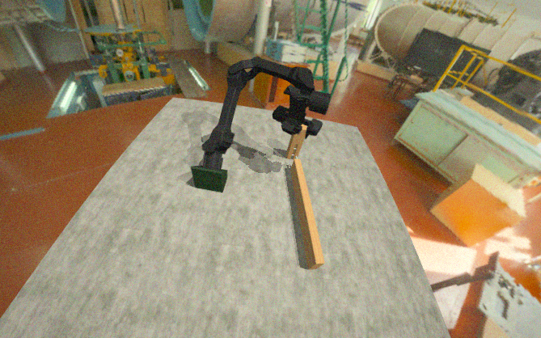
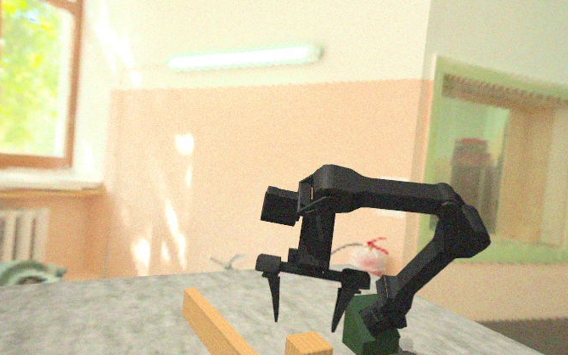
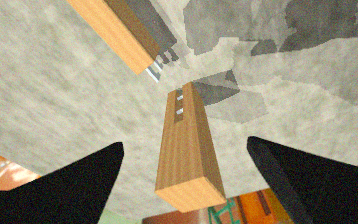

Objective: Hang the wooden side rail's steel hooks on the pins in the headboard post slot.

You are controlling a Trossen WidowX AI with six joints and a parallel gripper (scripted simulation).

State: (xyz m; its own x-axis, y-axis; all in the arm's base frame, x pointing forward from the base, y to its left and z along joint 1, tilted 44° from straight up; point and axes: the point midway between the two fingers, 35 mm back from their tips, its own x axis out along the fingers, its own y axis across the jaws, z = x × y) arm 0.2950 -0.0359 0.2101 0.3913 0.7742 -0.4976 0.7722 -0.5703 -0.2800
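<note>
Right now the headboard post is 9 cm below my gripper tip, 5 cm to the left of it and 3 cm ahead of it.
</note>
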